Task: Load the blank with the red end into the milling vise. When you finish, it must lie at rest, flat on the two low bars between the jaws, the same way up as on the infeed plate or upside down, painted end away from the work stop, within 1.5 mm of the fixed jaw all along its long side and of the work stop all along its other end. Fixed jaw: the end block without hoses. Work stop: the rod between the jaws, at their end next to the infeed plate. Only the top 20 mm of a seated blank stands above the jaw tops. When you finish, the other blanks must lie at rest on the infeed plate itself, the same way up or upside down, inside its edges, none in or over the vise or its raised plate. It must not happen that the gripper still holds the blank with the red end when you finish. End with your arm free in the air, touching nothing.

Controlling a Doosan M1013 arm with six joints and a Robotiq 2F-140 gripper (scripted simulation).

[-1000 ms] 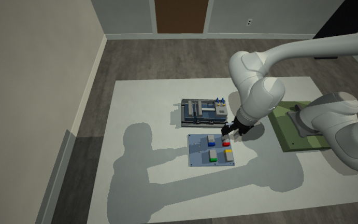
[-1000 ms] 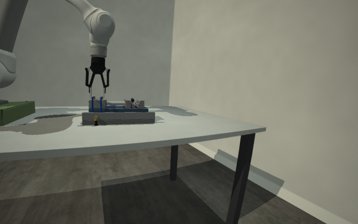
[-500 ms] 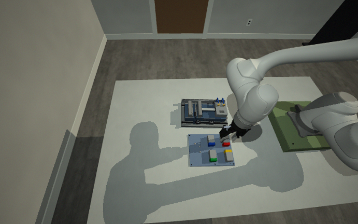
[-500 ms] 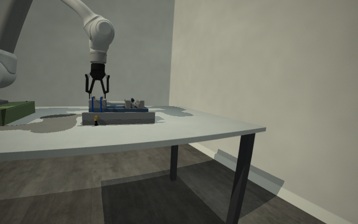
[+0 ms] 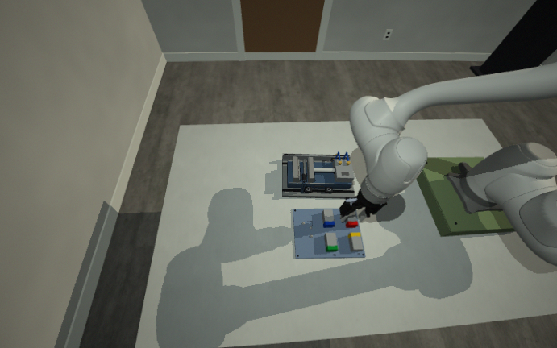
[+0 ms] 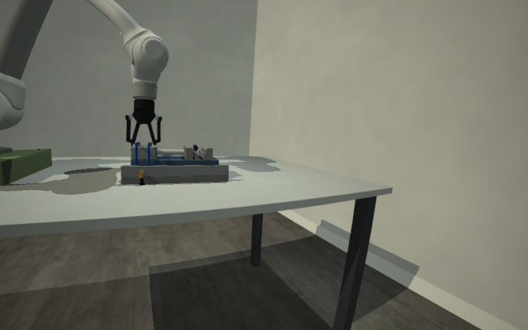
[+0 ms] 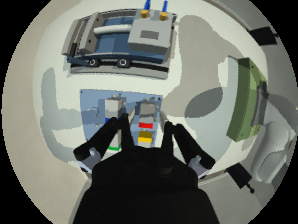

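Right now my hand is 3 cm above the red-ended blank. Also, from my hand: yellow-ended blank 1 cm ahead, 9 cm to the left, 3 cm below; blue-ended blank 9 cm ahead, 1 cm to the right, 3 cm below; green-ended blank 10 cm ahead, 8 cm to the left, 3 cm below.
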